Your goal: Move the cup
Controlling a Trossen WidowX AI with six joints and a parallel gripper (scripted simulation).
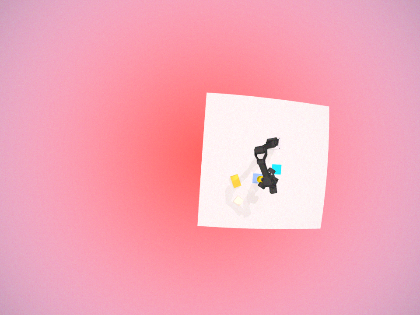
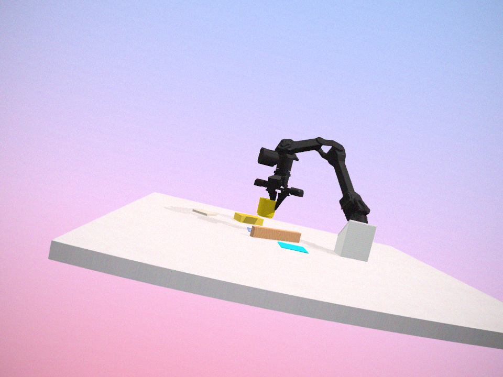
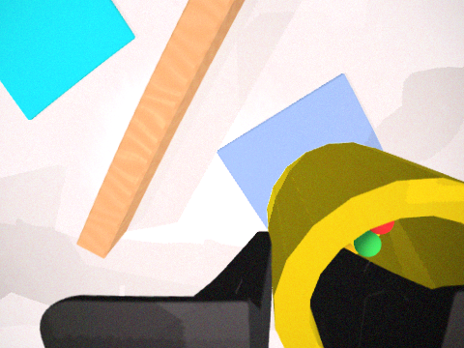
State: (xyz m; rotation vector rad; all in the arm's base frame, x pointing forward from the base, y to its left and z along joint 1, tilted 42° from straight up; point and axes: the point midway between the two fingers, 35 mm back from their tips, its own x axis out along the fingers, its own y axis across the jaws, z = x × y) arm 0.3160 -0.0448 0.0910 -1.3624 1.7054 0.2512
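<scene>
Right now the red marble is 40 mm ahead of my gripper tip, 30 mm to the right of it and 20 mm below it. From my gripper tip the other things lie so: yellow cup 20 mm to the right, 20 mm ahead; then blue pad 110 mm below, 30 mm ahead, 20 mm to the right; then green marble 30 mm to the right, 30 mm ahead, 20 mm below.
</scene>
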